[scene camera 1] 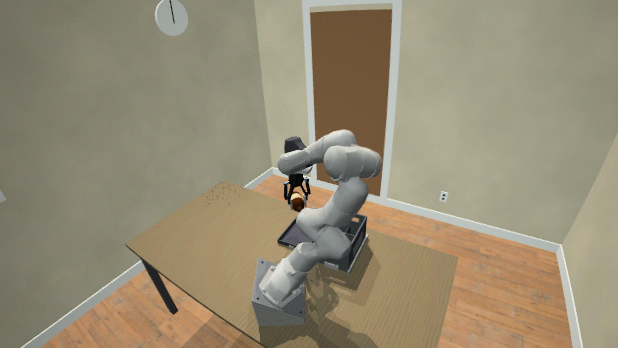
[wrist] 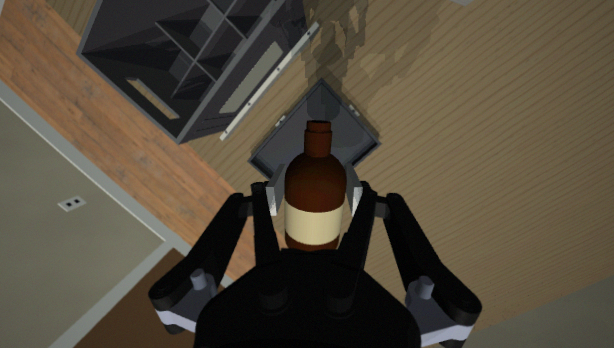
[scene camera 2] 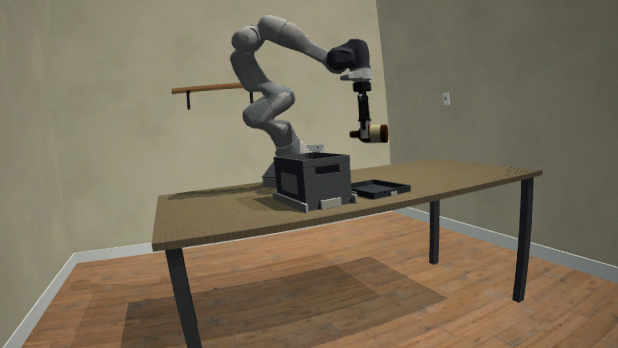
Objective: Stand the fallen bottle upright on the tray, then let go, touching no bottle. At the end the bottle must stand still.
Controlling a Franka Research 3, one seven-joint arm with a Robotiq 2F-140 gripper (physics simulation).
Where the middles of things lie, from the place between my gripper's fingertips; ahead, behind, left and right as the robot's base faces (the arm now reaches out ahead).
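Labels:
There is the brown bottle (wrist: pixel 315 181), 1 cm above my hand, 2 cm ahead of it and 1 cm to the left of it.

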